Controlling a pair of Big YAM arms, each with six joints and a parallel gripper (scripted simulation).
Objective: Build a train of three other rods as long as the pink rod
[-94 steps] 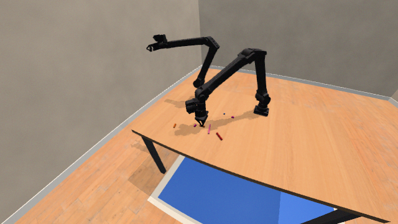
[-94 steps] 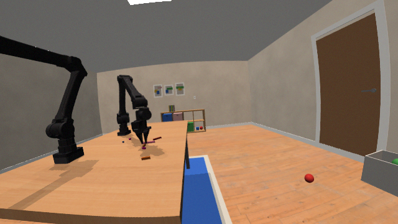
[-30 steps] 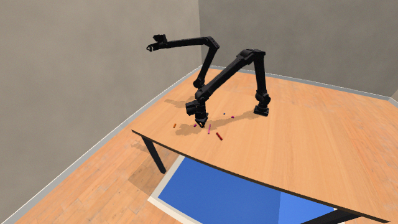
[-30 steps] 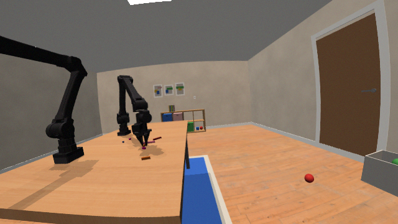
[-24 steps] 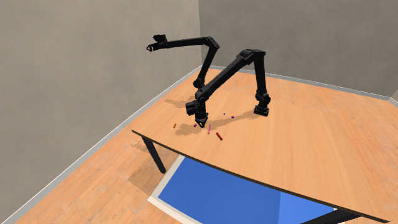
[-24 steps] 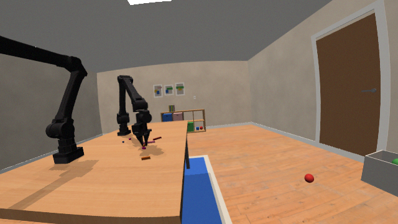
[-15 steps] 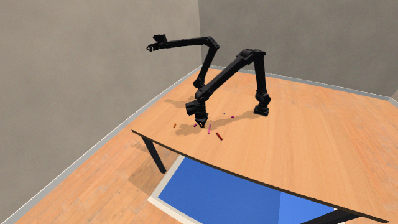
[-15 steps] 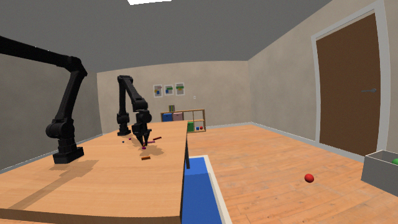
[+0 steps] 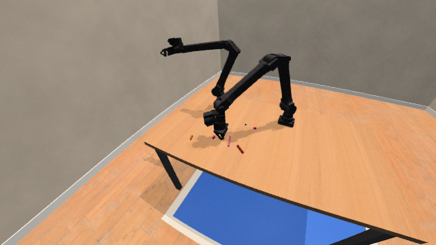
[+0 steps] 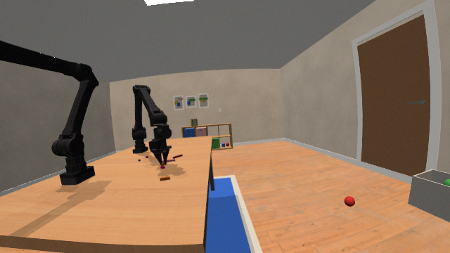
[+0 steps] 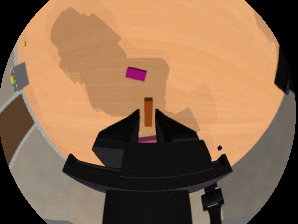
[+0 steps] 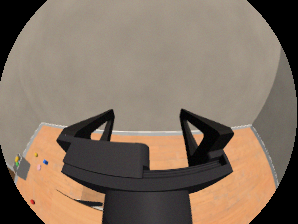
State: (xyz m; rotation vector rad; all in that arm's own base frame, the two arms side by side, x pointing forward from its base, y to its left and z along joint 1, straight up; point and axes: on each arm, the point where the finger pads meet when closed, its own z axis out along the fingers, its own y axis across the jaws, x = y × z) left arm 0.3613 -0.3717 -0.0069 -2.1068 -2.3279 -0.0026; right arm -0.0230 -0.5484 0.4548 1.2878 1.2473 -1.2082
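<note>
Right now my left hand is 60 mm to the right of the pink rod. The rest, counted from my left hand: tiny blue rod: 210 mm behind, 90 mm to the left; red rod: 40 mm ahead, 150 mm to the left.
</note>
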